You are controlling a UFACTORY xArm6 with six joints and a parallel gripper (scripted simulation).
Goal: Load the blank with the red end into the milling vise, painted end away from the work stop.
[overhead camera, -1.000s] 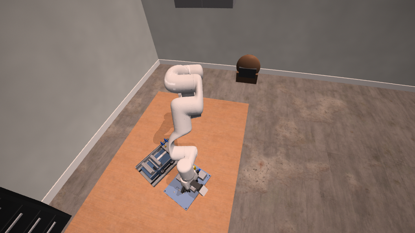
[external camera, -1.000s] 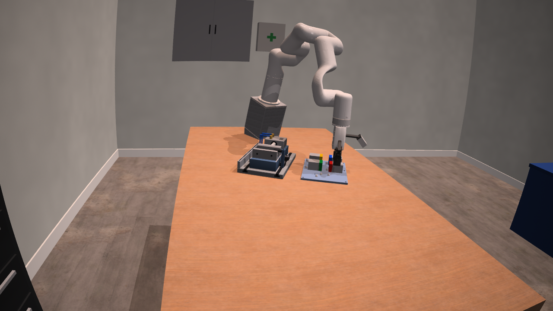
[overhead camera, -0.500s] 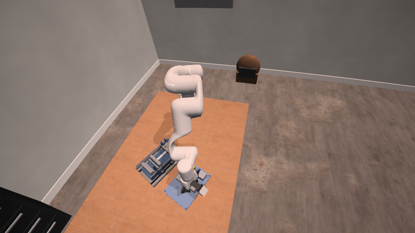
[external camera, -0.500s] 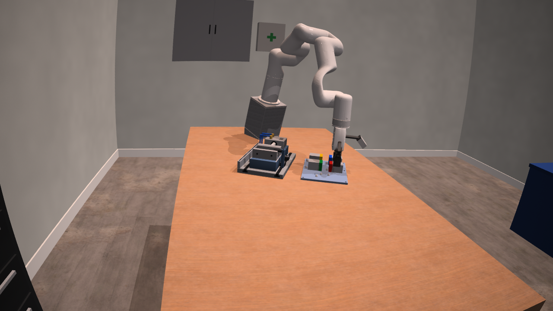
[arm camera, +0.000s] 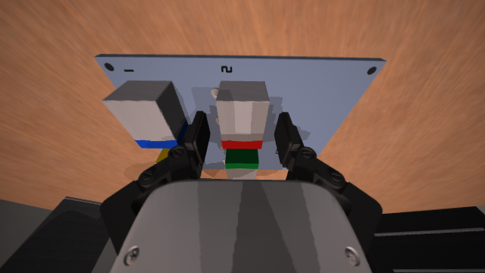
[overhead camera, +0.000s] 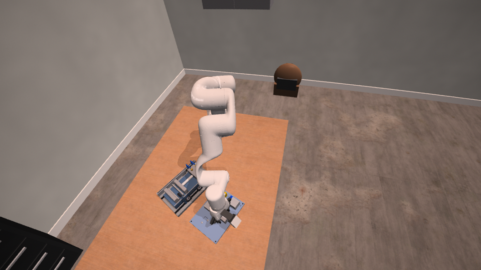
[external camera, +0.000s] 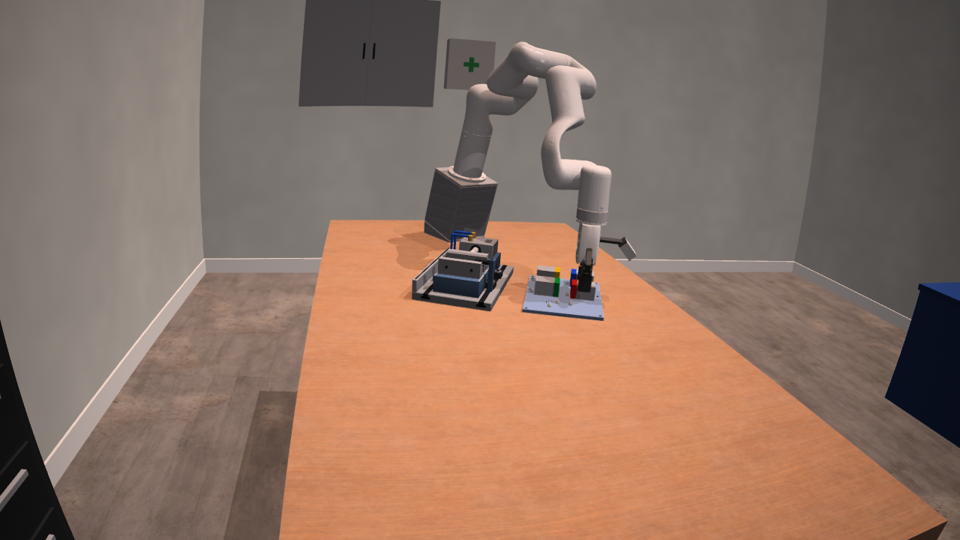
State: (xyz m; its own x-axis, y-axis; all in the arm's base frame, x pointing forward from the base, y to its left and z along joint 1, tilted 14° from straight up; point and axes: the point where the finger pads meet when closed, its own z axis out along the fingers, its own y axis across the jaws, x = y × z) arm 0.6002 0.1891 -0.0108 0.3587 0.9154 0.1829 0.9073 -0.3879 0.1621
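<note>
My hand is 2 cm above the red-ended blank. From my hand the other things lie so: blue-ended blank (8 cm behind, 3 cm to the left, 2 cm below); green-ended blank (8 cm to the right, 3 cm behind, 2 cm below); infeed plate (5 cm below, 4 cm to the right, 2 cm behind).
</note>
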